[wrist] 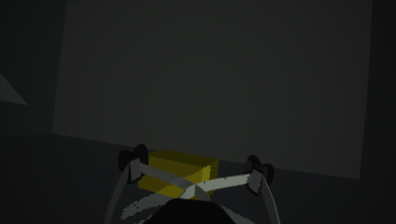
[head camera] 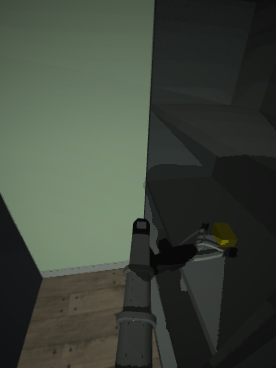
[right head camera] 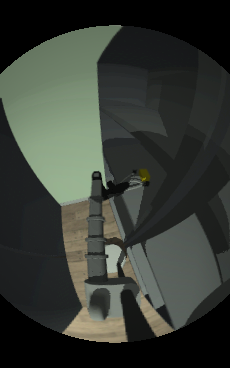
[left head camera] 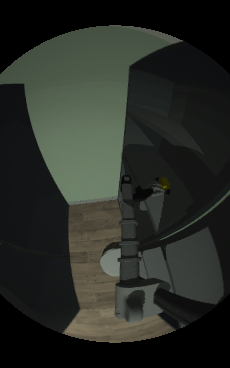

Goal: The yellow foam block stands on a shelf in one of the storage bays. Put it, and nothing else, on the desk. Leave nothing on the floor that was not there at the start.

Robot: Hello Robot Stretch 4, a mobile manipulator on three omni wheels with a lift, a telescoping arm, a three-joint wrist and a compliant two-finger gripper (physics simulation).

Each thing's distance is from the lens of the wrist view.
yellow foam block point(wrist: 195, 168): 0.26 m
